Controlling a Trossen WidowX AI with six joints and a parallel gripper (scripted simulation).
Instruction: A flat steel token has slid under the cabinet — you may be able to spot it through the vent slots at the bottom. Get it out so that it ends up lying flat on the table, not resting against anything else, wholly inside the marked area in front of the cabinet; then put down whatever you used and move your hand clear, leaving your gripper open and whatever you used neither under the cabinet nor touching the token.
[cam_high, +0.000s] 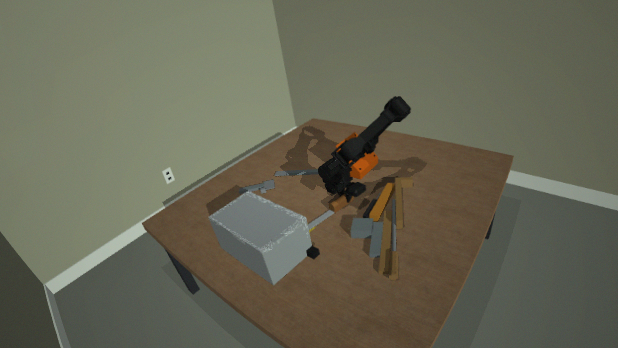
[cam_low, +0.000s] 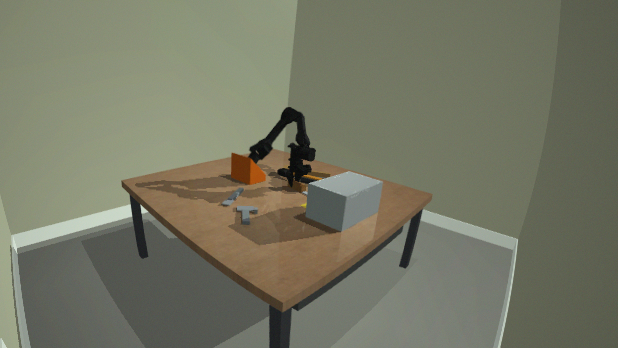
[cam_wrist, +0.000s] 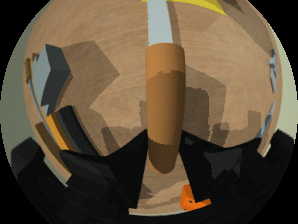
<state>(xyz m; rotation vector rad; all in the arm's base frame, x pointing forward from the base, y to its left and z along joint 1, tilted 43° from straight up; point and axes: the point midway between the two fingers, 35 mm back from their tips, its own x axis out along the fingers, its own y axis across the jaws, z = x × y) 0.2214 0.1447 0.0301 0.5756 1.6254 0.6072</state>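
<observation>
My gripper tip is now 70 mm past the orange bar, 130 mm to the right of it and 10 mm below it. Round my gripper tip: grey block (100 mm ahead, 170 mm to the left, 10 mm above); wooden stick (90 mm ahead, 270 mm to the left); grey t-piece (150 mm ahead, 400 mm to the right).
</observation>
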